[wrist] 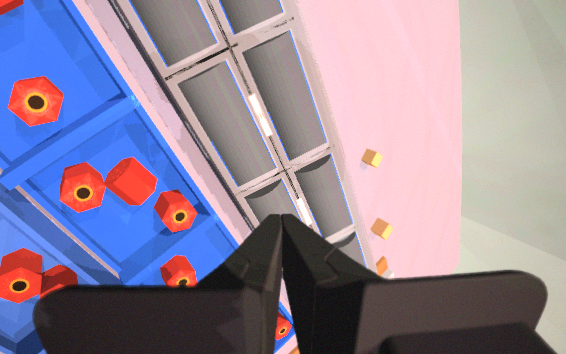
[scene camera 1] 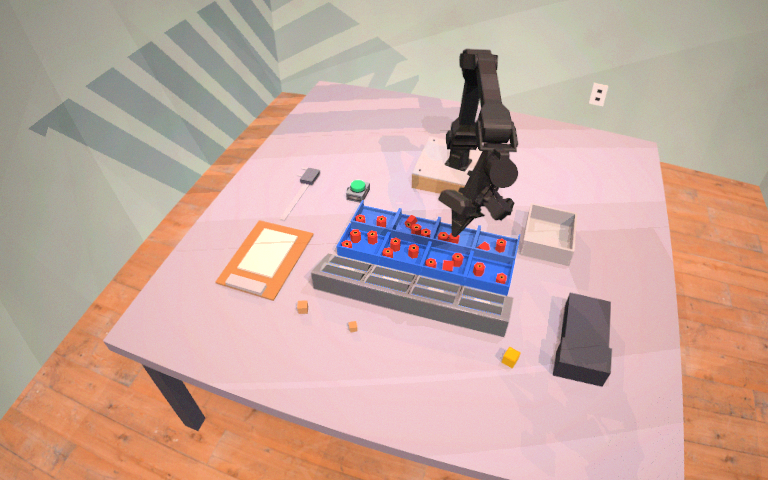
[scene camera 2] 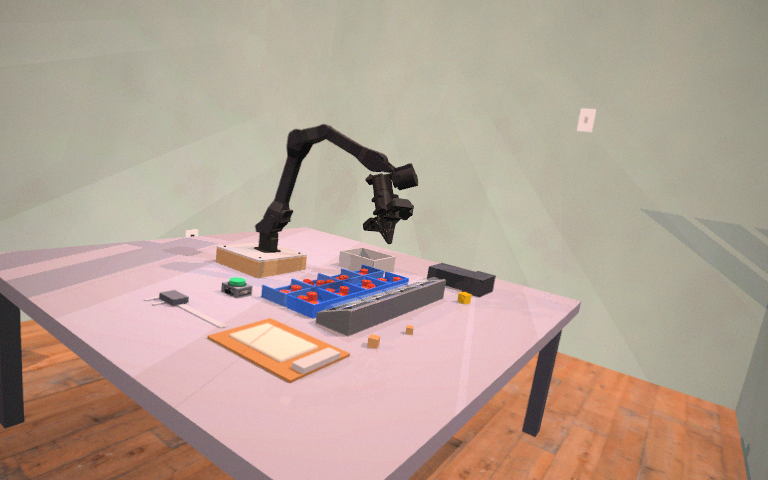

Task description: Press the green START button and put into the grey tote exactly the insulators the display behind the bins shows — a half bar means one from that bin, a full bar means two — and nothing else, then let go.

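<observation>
My gripper [scene camera 1: 455, 232] [scene camera 2: 389, 241] [wrist: 280, 225] is shut and empty, held well above the blue bins [scene camera 1: 488, 284] [scene camera 2: 301, 308] [wrist: 70, 141]. These stand in two rows of four, with red insulators [scene camera 1: 479, 268] [scene camera 2: 312, 297] [wrist: 36, 101], some upright, some lying. The grey display unit [scene camera 1: 407, 302] [scene camera 2: 379, 313] is behind the bins; short whitish strips [wrist: 260, 115] [wrist: 304, 212] show on it in the wrist view, but whether they are half or full bars is unclear. The grey tote [scene camera 1: 546, 253] [scene camera 2: 352, 260] shows no insulators inside. The green START button [scene camera 1: 357, 185] [scene camera 2: 237, 281] stands left of the bins.
A black stepped box [scene camera 1: 583, 333] [scene camera 2: 461, 279] and a yellow cube [scene camera 1: 510, 357] [scene camera 2: 464, 297] lie beyond the display. Two small orange cubes [scene camera 1: 302, 307] [scene camera 1: 352, 326] lie near it. An orange clipboard [scene camera 1: 293, 254] [scene camera 2: 254, 356] and a grey plug [scene camera 1: 309, 176] [scene camera 2: 173, 297] lie on the left.
</observation>
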